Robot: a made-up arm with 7 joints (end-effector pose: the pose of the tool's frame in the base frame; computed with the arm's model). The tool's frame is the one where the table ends.
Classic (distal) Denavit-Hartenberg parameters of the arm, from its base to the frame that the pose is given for. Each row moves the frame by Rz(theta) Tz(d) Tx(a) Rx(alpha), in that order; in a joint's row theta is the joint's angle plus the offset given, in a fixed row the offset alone. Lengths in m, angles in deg.
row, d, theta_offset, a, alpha
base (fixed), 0.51, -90, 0.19, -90
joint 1, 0, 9.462, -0.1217, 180
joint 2, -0.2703, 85.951, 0.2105, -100.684
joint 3, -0.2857, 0, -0.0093, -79.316
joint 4, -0.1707, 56.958, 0.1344, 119.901
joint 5, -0.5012, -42.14, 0.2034, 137.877
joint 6, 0.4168, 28.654, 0.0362, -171.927
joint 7, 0.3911, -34.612, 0.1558, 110.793
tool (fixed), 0.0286, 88.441, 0, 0
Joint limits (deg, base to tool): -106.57..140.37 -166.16..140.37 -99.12..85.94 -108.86..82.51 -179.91..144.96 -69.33..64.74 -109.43..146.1
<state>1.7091 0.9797 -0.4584 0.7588 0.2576 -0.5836 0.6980</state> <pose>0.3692 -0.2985 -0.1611 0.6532 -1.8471 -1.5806</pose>
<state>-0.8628 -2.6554 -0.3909 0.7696 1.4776 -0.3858 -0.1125</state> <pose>0.4692 0.3177 -0.1746 0.5857 -1.3472 -2.0351</pose>
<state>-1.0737 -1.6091 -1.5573 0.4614 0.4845 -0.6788 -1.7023</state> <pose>0.5990 -0.6880 0.0542 0.7833 0.3027 2.9247</pose>
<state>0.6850 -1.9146 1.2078 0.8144 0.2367 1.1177 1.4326</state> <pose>-0.3568 0.1909 0.3500 1.8296 0.4292 -0.2256</pose>
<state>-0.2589 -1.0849 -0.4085 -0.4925 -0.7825 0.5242 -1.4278</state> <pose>0.3382 -0.5160 -0.0799 1.5785 -2.1719 1.3902</pose>
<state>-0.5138 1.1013 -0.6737 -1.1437 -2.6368 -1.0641 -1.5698</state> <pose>0.3999 0.1814 1.0617 1.0511 -1.6765 -2.3179</pose>
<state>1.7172 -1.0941 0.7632 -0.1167 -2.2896 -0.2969 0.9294</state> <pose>-0.0453 0.0649 0.8111 0.1328 1.4310 -0.8933</pose>
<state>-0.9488 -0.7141 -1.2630 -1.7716 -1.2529 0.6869 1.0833</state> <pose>-0.0822 -0.7487 0.6531 0.5783 1.0411 0.8040</pose>
